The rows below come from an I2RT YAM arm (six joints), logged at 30 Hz.
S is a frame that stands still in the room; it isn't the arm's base.
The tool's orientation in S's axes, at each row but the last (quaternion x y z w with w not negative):
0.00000, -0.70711, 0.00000, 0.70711
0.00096, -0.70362, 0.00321, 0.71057
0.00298, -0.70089, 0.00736, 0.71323
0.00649, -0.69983, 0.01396, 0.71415
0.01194, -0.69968, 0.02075, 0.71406
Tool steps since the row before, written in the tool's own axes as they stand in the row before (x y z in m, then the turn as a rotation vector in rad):
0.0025, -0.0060, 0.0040, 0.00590, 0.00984, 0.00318
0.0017, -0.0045, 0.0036, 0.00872, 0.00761, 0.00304
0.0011, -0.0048, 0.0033, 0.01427, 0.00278, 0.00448
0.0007, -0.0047, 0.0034, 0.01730, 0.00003, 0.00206
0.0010, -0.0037, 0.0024, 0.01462, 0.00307, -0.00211
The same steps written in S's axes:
-0.0040, -0.0060, 0.0025, -0.00318, 0.00984, 0.00590
-0.0036, -0.0045, 0.0017, -0.00300, 0.00762, 0.00873
-0.0032, -0.0048, 0.0012, -0.00427, 0.00280, 0.01433
-0.0032, -0.0048, 0.0008, -0.00171, 0.00016, 0.01734
-0.0022, -0.0038, 0.0011, 0.00226, 0.00335, 0.01454

